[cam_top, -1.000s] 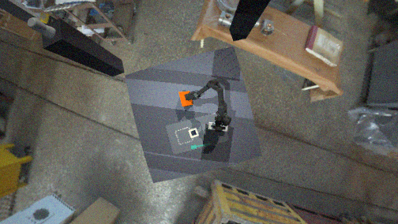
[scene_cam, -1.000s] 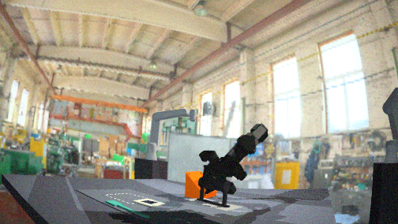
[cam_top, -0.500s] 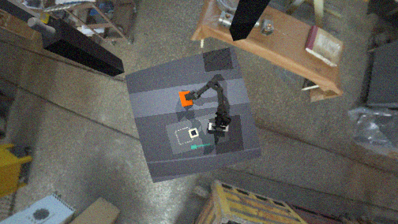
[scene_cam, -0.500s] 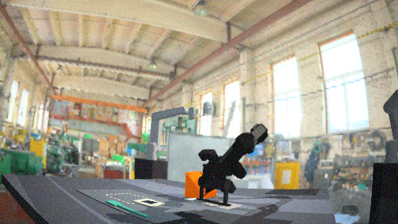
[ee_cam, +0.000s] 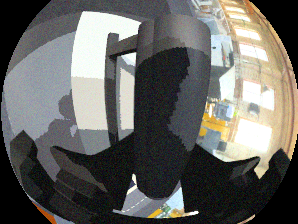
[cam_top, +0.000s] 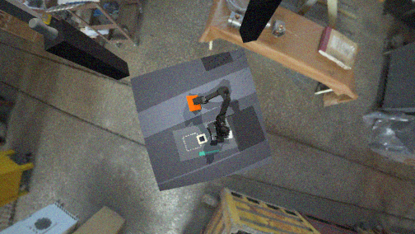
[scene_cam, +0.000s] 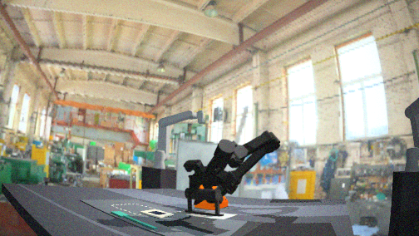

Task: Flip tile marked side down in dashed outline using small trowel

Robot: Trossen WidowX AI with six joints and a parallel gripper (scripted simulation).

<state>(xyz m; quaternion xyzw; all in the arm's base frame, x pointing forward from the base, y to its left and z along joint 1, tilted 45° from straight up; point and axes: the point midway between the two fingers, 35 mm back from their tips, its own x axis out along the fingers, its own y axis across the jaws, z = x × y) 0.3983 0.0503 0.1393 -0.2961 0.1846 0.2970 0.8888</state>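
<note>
My gripper tip is now 4 cm past the tile, 18 cm to the left of it and 9 cm above it. The rest, counted from my gripper tip: teal bar (11 cm ahead, 17 cm to the right, 9 cm below).
</note>
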